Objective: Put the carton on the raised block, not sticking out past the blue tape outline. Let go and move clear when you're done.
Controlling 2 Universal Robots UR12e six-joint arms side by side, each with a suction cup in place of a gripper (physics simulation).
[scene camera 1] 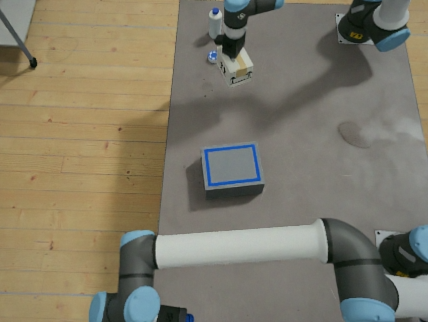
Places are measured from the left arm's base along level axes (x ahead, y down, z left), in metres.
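Pixels of known places: left hand, tool point: [189,320]; left arm's base, link origin: [402,256]; right arm's base, link origin: [355,29].
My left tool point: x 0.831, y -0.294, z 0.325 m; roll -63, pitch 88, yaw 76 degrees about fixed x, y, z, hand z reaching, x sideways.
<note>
For each thing: its top centre in the pictures, then the offset to it from my left tool point. "pt": a spot on its surface instead.
- carton, top centre: [234,55] dx -0.077, dy -0.015, dz -1.041 m
- raised block, top centre: [232,164] dx -0.102, dy +0.173, dz -0.622 m
- blue tape outline, surface spot: [233,183] pt dx -0.113, dy +0.174, dz -0.539 m
- white bottle, top centre: [215,9] dx +0.035, dy +0.124, dz -1.421 m
- small blue-and-white round object, top centre: [214,55] dx +0.028, dy +0.266, dz -1.261 m
The carton [241,70], white with a tan tape strip and dark printed marks, is at the upper middle. My right gripper [231,57] is against its top and shut on it. The carton looks raised a little off the mat; its underside is hidden. The raised block [234,191], grey with dark sides, stands at the middle of the picture. The blue tape outline [233,183] runs around its top face, and the area inside is bare. My left gripper [190,318] is at the bottom edge, partly cut off, holding no visible thing, apart from the block.
A white bottle [215,25] with a blue cap stands behind the carton. A small blue-and-white round object [212,57] is at the carton's left. The left arm's long white link [240,247] spans the picture below the block. A grey table [15,20] shows at the upper left.
</note>
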